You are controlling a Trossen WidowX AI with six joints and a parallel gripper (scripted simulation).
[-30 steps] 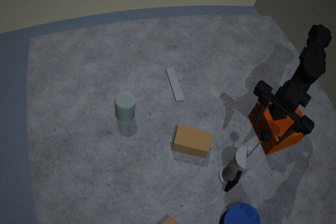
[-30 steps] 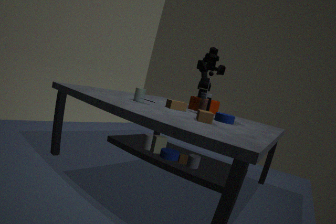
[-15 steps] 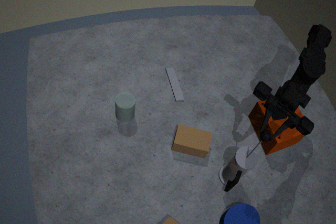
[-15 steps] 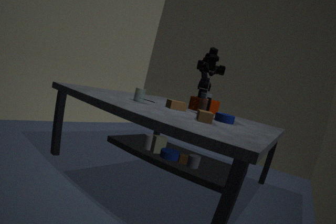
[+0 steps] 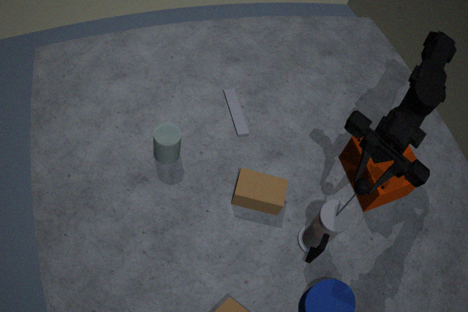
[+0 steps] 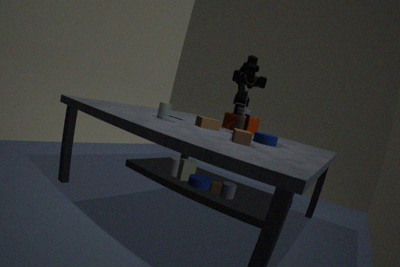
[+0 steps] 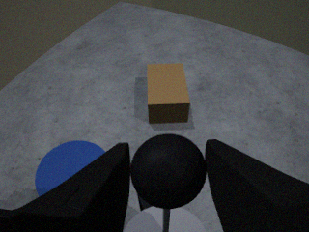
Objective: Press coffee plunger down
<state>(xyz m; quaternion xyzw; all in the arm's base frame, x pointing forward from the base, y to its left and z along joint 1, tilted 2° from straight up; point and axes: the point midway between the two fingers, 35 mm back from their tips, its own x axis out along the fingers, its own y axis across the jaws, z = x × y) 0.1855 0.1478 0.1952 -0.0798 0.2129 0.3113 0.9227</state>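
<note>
The coffee press lies 10 mm to the left of my gripper tip and 140 mm below it. From my gripper tip the other things lie so: pale green cylinder 290 mm ahead, 280 mm to the right, 230 mm below; flat grey strip 100 mm ahead, 390 mm to the right, 270 mm below.
</note>
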